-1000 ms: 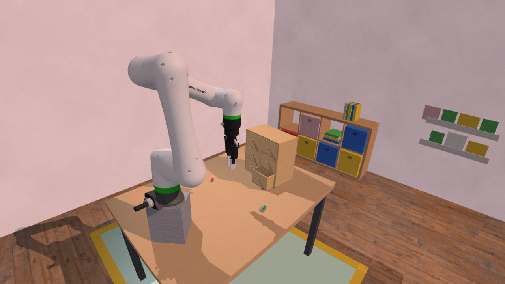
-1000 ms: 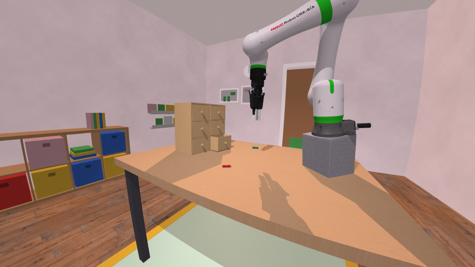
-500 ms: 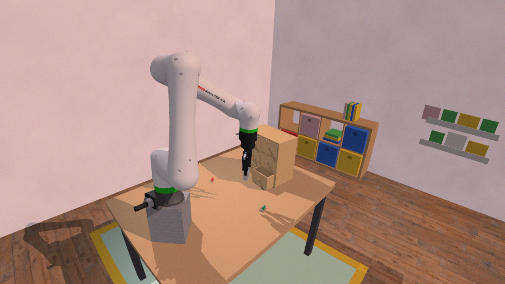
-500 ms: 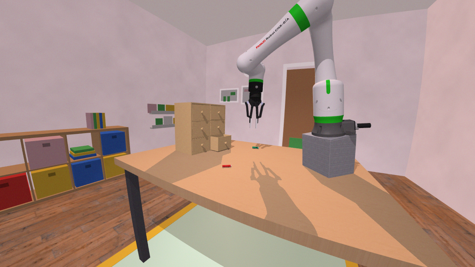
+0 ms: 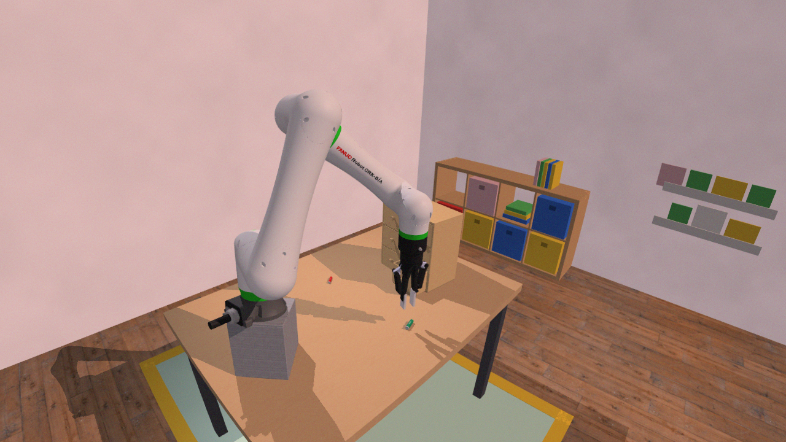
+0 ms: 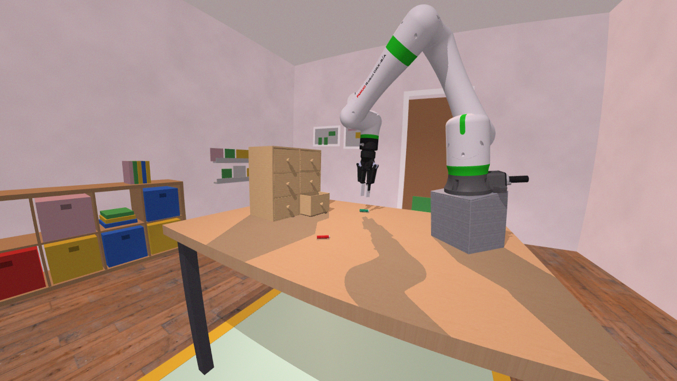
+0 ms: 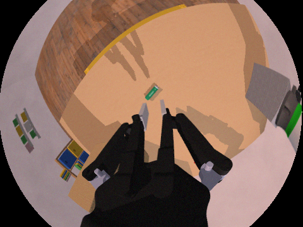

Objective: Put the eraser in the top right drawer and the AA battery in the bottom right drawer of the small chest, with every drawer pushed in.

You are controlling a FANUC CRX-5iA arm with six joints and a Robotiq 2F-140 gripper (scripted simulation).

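Now: hand 10 mm to the left of the green AA battery and 110 mm above it. Also, from my hand: eraser: 370 mm ahead, 120 mm to the left, 110 mm above; red object: 50 mm ahead, 420 mm to the left, 110 mm below.
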